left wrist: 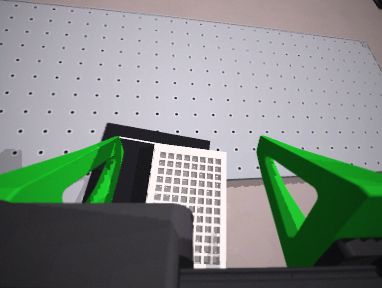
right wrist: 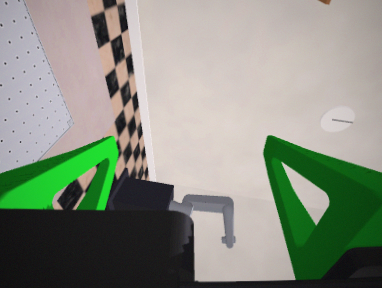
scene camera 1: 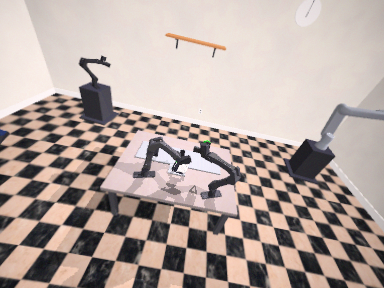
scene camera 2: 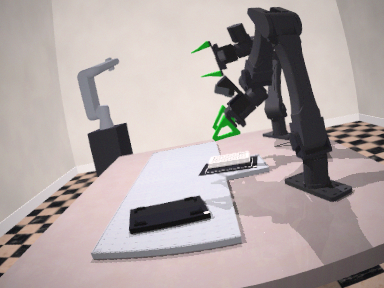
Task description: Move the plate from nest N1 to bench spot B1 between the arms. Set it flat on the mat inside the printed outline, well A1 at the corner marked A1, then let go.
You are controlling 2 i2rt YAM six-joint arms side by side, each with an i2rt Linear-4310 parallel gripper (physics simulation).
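Places are measured from the left arm's base along level axes (x up, y left, z back), in centimetres.
Where they show: left gripper, between the fingertips: (left wrist: 190, 143) (scene camera 2: 213, 134); right gripper, between the fingertips: (right wrist: 190, 144) (scene camera 2: 196, 64); left arm's base, origin of its link: (scene camera 1: 144, 174) (scene camera 2: 316, 187); right arm's base, origin of its link: (scene camera 1: 211, 194) (scene camera 2: 280, 136).
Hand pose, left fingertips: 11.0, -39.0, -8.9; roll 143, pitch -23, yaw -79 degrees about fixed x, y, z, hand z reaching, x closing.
Each offset is from my left fingertips to the top centre of the thing, as dx, dy, dz. Level surfaces: height alone.
The white plate @(-8.1, +0.3, +3.6) (scene camera 2: 229, 159) (left wrist: 188, 180) lies on the black mat @(dx -9.5) (scene camera 2: 203, 171) (left wrist: 159, 137) at B1. In the left wrist view it sits off-centre to the right: its right edge passes the mat's edge, and printed outline shows at its left. I cannot make out well A1 or its marked corner. The black nest @(-7.9, +29.5, -23.8) (scene camera 2: 170, 214) holds no plate. My left gripper (scene camera 1: 175, 169) (scene camera 2: 215, 132) (left wrist: 190, 143) is open above the plate, touching nothing; its housing hides the plate's near part. My right gripper (scene camera 1: 206, 143) (scene camera 2: 197, 64) (right wrist: 190, 144) is open, high up and away from the plate.
A pale perforated board @(dx -9.7) (scene camera 2: 165, 175) (left wrist: 200, 75) (right wrist: 30, 95) lies on the pink table @(dx -11.0) (scene camera 1: 117, 175) (scene camera 2: 65, 240) under nest and mat. The right arm (scene camera 1: 225, 170) stands across from the left arm (scene camera 1: 146, 162). Other pedestal-mounted arms stand away from the table.
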